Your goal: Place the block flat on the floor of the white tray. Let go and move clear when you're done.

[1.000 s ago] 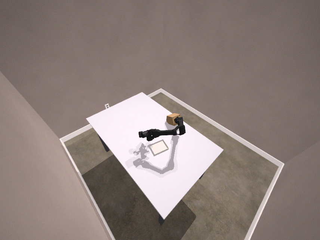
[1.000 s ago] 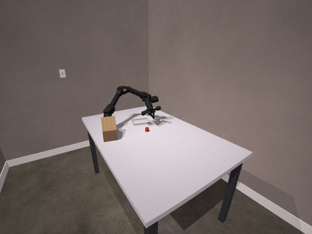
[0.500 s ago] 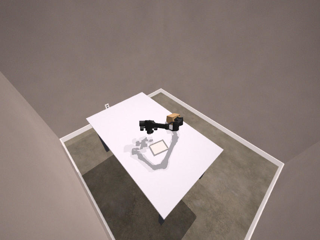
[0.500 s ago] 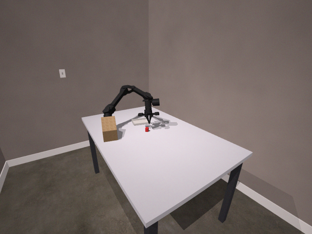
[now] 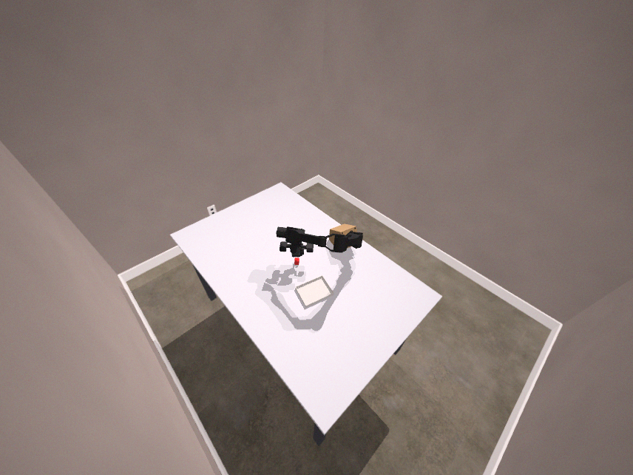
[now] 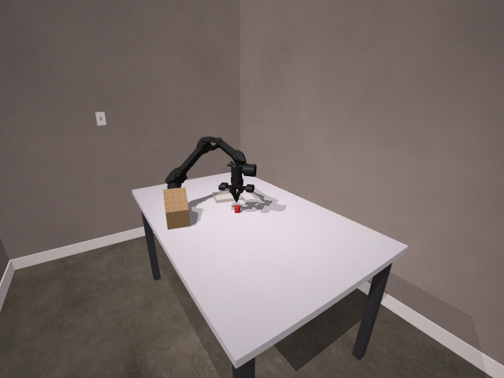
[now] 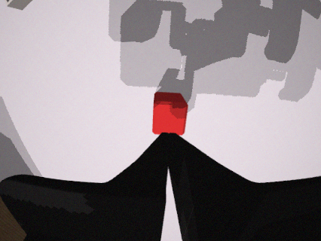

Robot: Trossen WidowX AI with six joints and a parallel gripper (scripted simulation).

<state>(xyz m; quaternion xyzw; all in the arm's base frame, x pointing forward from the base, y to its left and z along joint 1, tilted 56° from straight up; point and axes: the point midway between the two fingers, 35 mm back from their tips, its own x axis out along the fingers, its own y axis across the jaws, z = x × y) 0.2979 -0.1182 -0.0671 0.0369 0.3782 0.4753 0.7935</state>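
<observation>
The red block lies 8 cm below my hand. Round my hand: white tray 22 cm to the left, 9 cm below, 5 cm ahead.
</observation>
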